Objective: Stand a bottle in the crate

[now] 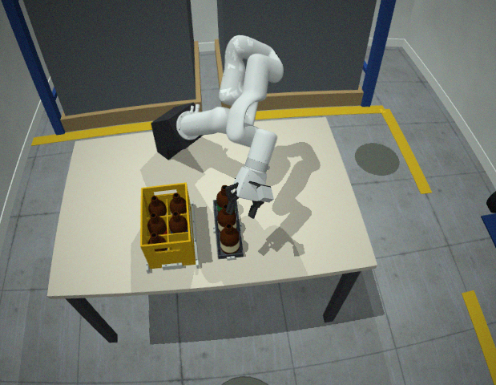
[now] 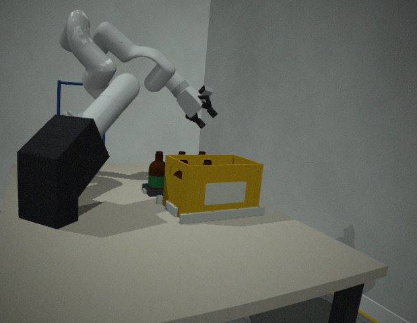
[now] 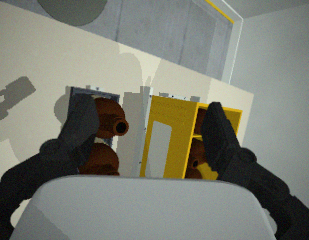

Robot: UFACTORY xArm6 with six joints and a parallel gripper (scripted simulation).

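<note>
The glass bottle lies 20 mm behind my hand, 50 mm to the right of it and 200 mm below it. From my hand the other things lie so: yellow crate (30 mm behind, 300 mm to the right, 200 mm below).
</note>
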